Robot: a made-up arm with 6 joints.
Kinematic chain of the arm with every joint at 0, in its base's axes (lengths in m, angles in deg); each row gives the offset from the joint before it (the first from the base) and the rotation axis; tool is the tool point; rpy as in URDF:
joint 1: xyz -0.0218 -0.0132 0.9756 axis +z
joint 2: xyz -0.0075 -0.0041 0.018 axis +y
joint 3: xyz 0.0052 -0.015 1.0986 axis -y
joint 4: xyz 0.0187 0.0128 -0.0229 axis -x
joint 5: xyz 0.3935 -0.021 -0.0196 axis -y
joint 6: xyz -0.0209 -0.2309 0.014 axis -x
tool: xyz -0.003 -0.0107 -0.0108 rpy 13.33 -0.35 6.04
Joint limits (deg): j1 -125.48..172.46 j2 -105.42..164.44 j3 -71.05..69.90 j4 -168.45..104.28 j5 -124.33..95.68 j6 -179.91..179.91
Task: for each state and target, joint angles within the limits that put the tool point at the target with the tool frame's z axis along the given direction. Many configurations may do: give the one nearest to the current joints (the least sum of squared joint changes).
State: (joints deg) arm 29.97 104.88 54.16 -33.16 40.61 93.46
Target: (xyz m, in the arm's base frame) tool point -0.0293 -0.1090 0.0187 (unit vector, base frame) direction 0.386 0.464 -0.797
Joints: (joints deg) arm 22.73 156.85 8.07 -69.10 40.03 98.05
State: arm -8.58 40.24 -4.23 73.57 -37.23 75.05
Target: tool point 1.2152 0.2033 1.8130 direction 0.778 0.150 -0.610
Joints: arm 8.81 45.05 20.68 95.57 -85.92 26.30
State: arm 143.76 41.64 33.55 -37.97 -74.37 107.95
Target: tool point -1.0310 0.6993 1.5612 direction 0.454 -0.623 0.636
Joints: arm 150.67 44.73 48.81 -61.41 -95.61 144.28
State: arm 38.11 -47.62 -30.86 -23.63 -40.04 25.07
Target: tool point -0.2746 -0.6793 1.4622 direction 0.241 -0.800 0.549
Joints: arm 52.78 -76.16 -21.54 -40.07 -8.35 10.16
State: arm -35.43 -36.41 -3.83 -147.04 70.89 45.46
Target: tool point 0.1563 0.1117 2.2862 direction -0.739 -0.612 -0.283
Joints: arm -29.11 -14.18 44.90 -134.54 40.06 60.70
